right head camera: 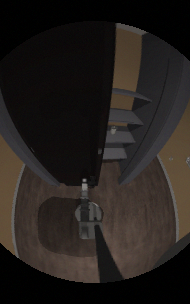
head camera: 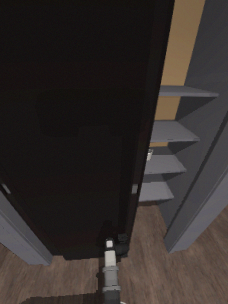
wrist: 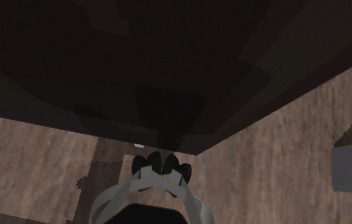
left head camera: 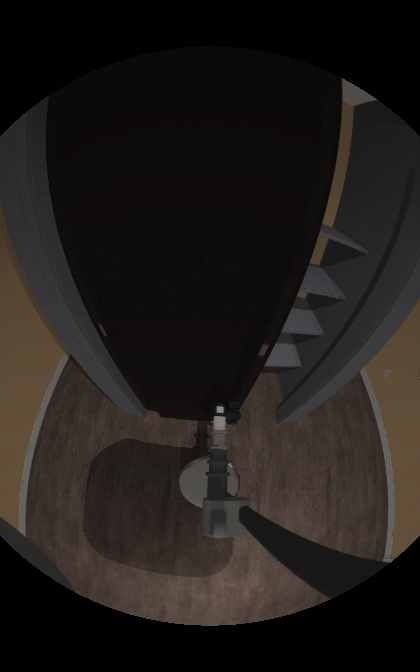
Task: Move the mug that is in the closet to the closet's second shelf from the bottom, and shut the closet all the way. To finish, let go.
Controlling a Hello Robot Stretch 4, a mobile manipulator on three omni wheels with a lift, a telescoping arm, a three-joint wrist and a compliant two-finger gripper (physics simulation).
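Frame: origin at the robot's base, x ahead, y left, z up, level; centimetres.
Seen in the pictures: gripper, between the fingertips: [wrist: 162, 165].
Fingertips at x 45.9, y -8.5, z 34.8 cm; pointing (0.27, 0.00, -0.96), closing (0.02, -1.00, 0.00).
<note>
A point is followed by its place in that frame.
A small white mug [head camera: 149, 155] {x 98.9, y -39.5, z 87.2 cm} [right head camera: 113, 130] {x 98.8, y -38.7, z 87.1 cm} stands on the second visible shelf from the bottom [head camera: 167, 164] {x 92.3, y -55.2, z 81.1 cm} [right head camera: 123, 137] {x 91.5, y -53.1, z 81.1 cm}, close to the door's right edge. The closet's dark door [head camera: 75, 165] {x 52.0, y 13.3, z 118.0 cm} [left head camera: 190, 225] {x 52.0, y 13.2, z 142.5 cm} [right head camera: 55, 100] {x 52.0, y 10.7, z 142.3 cm} [wrist: 165, 55] {x 52.0, y -7.4, z 48.4 cm} covers the left and middle, leaving the right part open. A light handle [head camera: 134, 188] {x 53.3, y -14.5, z 99.1 cm} [left head camera: 264, 349] {x 53.3, y -15.3, z 98.6 cm} [right head camera: 99, 151] {x 53.3, y -14.7, z 98.2 cm} sits near its right edge. My gripper [wrist: 162, 165] {x 45.9, y -8.5, z 34.8 cm} is shut and empty, fingertips close together, low near the door's bottom corner in the wrist view. In the head views its fingers are hard to make out. The mug does not show in the left head or wrist view.
More grey shelves [head camera: 172, 131] {x 96.6, y -53.5, z 111.6 cm} [left head camera: 322, 281] {x 96.2, y -57.7, z 111.6 cm} [right head camera: 123, 117] {x 92.3, y -45.4, z 111.6 cm} show in the opening. The closet's right side post [head camera: 200, 210] {x 49.7, y -60.3, z 76.8 cm} [left head camera: 330, 385] {x 50.9, y -68.4, z 70.1 cm} and left side post [head camera: 22, 230] {x 51.5, y 57.5, z 64.3 cm} stand on the wood floor [left head camera: 310, 480] {x -9.6, y -89.3, z -2.7 cm}. My arm [head camera: 111, 280] {x 21.9, y 0.0, z 75.5 cm} [left head camera: 218, 457] {x 14.9, y 0.0, z 75.8 cm} reaches toward the door's bottom.
</note>
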